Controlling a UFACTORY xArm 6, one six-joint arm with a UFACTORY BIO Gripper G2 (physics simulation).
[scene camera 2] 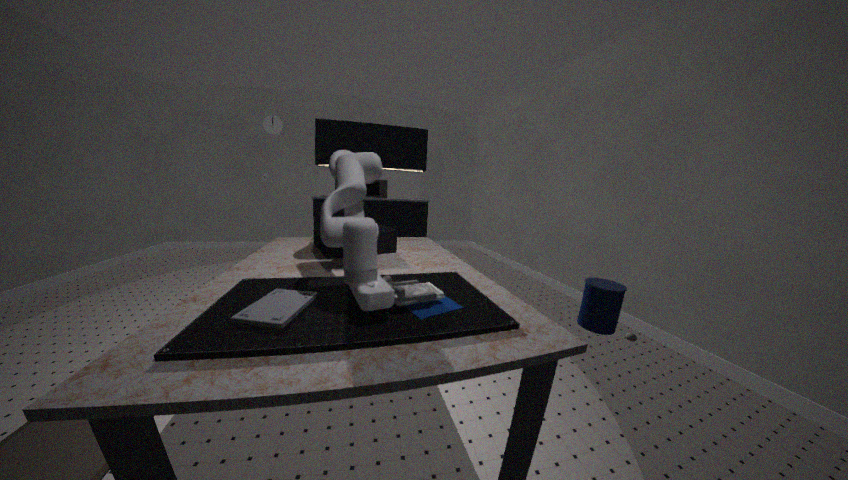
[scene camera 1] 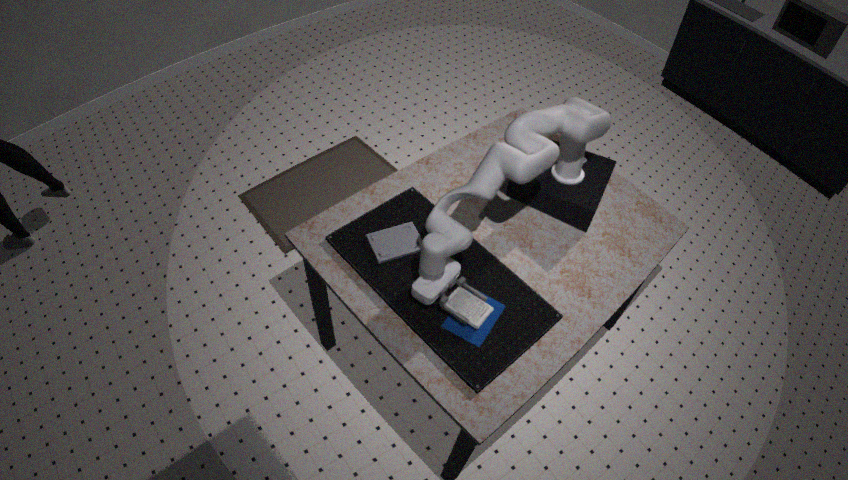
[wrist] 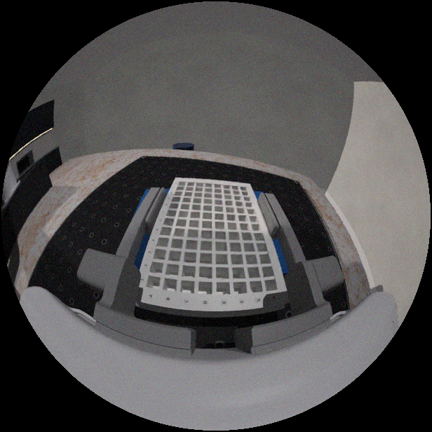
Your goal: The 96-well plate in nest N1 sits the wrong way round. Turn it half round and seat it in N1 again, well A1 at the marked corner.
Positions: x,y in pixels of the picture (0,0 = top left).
Labels:
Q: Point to a blue square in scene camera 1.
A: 476,337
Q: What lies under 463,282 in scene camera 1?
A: The gripper.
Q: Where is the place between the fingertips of the gripper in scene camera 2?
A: At 426,289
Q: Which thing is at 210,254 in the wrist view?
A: A white 96-well plate.

